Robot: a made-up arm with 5 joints.
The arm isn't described. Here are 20 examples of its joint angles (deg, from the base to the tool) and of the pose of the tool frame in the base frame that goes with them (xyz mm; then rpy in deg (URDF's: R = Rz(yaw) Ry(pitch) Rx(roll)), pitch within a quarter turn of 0, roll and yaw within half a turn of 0).
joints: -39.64 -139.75 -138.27 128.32 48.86
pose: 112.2 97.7 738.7 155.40 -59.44 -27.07
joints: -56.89 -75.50 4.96 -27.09 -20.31
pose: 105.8 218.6 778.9 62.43 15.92 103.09
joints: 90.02 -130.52 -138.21 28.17 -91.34
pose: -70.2 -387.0 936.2 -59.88 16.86 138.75
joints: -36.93 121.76 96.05 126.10 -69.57
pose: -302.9 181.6 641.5 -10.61 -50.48 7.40
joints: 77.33 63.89 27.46 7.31 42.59
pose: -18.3 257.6 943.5 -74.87 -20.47 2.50
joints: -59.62 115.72 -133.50 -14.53 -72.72
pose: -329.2 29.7 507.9 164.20 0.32 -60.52
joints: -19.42 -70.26 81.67 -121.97 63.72
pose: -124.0 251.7 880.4 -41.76 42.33 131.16
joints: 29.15 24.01 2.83 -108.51 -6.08
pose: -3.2 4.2 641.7 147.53 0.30 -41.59
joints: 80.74 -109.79 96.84 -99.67 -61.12
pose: -76.7 11.9 900.3 139.17 -0.24 -136.01
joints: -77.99 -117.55 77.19 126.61 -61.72
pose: 101.0 218.9 533.2 -73.96 -23.03 -74.86
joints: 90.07 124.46 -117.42 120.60 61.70
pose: -92.9 -206.1 805.3 -111.99 71.89 -148.75
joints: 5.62 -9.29 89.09 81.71 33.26
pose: -9.4 150.2 559.8 -162.56 17.03 96.08
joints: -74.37 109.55 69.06 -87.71 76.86
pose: -35.9 -247.0 527.0 77.57 24.13 19.22
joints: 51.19 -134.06 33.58 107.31 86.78
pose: 11.2 200.2 872.6 94.65 -34.85 136.33
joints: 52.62 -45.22 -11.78 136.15 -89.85
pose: -27.6 55.9 1033.4 -10.42 49.94 85.34
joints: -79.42 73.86 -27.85 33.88 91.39
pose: 160.2 -43.7 555.1 -140.47 -42.35 -55.03
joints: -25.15 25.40 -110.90 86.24 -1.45
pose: 27.2 64.4 729.6 21.55 -40.90 -142.05
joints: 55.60 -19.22 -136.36 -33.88 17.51
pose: 236.3 37.4 863.5 3.48 44.69 -12.60
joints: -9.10 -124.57 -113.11 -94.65 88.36
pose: 59.1 196.1 1124.9 -41.38 2.19 -32.95
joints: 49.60 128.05 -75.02 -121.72 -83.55
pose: -115.1 -108.6 897.0 -13.50 -26.50 152.63
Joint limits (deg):
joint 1: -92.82..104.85
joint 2: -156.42..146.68
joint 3: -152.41..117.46
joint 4: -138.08..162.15
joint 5: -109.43..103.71
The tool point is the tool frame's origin. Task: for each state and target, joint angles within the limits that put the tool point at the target. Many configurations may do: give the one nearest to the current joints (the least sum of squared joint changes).
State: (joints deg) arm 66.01 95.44 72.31 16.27 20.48
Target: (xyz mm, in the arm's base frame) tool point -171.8 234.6 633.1
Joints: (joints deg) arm 34.23 80.87 77.30 4.88 16.95
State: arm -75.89 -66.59 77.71 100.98 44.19
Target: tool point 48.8 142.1 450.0
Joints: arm -45.57 -67.53 56.04 78.18 78.51
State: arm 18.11 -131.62 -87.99 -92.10 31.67
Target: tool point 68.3 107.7 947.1
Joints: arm 2.57 -136.01 -64.89 -126.46 -13.87
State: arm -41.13 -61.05 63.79 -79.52 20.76
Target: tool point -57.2 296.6 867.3
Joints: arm -36.73 -85.05 69.38 -77.81 42.07
